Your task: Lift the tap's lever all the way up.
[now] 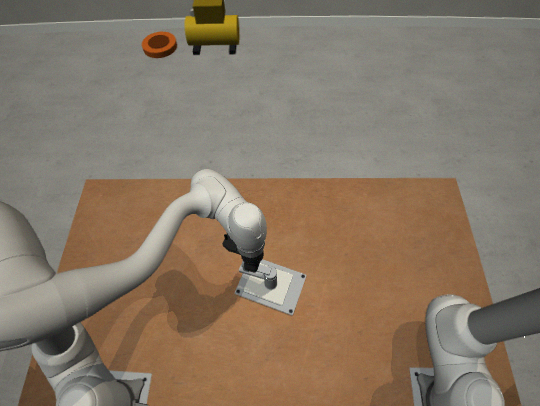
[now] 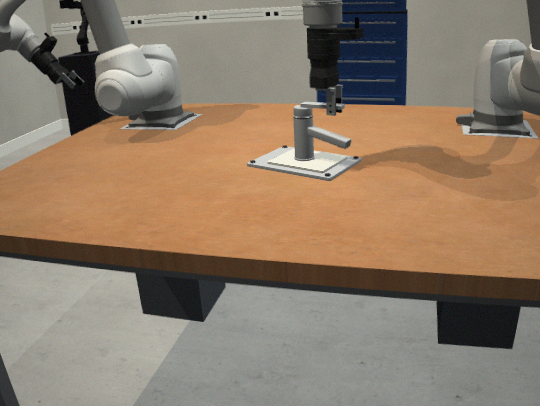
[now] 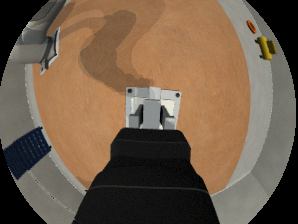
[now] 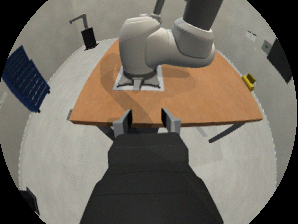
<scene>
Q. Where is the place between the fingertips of my right gripper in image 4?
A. At 146, 114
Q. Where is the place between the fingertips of my left gripper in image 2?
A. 334, 113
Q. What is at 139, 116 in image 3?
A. My left gripper.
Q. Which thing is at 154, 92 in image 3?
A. A grey tap.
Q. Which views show my right gripper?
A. Image 2 and image 4 only.
</scene>
